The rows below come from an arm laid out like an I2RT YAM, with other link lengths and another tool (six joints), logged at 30 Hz.
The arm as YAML. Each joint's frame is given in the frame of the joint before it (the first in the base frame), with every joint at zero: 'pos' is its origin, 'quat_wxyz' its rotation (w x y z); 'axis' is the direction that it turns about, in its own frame. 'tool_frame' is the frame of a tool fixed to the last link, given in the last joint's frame.
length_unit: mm
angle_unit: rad
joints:
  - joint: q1
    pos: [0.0, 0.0, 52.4]
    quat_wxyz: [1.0, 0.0, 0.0, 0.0]
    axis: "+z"
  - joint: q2
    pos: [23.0, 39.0, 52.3]
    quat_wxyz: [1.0, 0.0, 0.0, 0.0]
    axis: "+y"
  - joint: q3
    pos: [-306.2, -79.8, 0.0]
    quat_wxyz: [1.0, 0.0, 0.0, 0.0]
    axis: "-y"
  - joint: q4
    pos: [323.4, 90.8, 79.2]
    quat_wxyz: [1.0, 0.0, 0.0, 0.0]
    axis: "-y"
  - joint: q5
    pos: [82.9, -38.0, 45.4]
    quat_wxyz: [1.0, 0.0, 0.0, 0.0]
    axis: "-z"
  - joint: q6
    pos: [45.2, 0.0, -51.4]
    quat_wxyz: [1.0, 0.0, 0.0, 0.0]
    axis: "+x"
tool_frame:
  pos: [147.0, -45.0, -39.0]
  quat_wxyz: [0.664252, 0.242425, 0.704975, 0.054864]
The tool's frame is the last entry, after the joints.
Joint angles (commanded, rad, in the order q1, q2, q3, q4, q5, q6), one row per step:
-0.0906 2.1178 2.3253 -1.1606 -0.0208 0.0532
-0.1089 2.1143 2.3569 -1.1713 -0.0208 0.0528
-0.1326 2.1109 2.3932 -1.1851 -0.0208 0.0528
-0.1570 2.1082 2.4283 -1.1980 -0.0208 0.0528
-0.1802 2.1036 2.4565 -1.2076 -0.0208 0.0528
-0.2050 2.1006 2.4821 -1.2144 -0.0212 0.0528
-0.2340 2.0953 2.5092 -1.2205 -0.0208 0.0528
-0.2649 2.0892 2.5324 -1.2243 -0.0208 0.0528
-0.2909 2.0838 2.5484 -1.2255 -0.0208 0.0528
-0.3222 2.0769 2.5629 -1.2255 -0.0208 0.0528
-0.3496 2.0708 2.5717 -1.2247 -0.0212 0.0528
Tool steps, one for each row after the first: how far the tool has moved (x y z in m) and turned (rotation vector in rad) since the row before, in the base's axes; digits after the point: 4 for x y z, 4 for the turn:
-0.0016 -0.0110 0.0140 -0.0027 -0.0243 -0.0180
-0.0032 -0.0140 0.0155 -0.0031 -0.0257 -0.0237
-0.0039 -0.0143 0.0146 -0.0036 -0.0246 -0.0244
-0.0045 -0.0134 0.0132 -0.0039 -0.0229 -0.0232
-0.0045 -0.0142 0.0115 -0.0039 -0.0215 -0.0245
-0.0062 -0.0165 0.0135 -0.0060 -0.0256 -0.0293
-0.0071 -0.0172 0.0127 -0.0063 -0.0247 -0.0309
-0.0063 -0.0143 0.0096 -0.0055 -0.0194 -0.0260
-0.0081 -0.0169 0.0100 -0.0065 -0.0204 -0.0313
-0.0074 -0.0145 0.0073 -0.0049 -0.0149 -0.0271

